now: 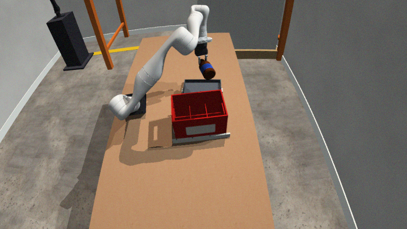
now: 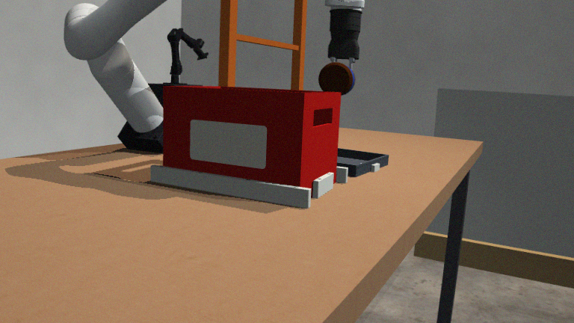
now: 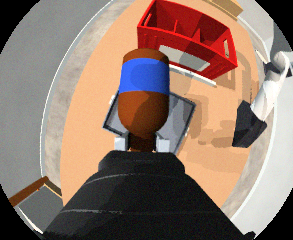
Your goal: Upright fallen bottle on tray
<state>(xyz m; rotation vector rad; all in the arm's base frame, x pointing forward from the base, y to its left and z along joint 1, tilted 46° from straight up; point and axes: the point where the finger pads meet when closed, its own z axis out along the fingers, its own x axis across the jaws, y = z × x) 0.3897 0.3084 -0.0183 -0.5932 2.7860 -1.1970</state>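
Now: the brown bottle 2 cm ahead of my hand, 5 cm to the right of it and 1 cm below it. Round my hand: dark grey tray: 1 cm behind, 5 cm to the right, 19 cm below; red crate: 2 cm behind, 32 cm to the right, 12 cm below.
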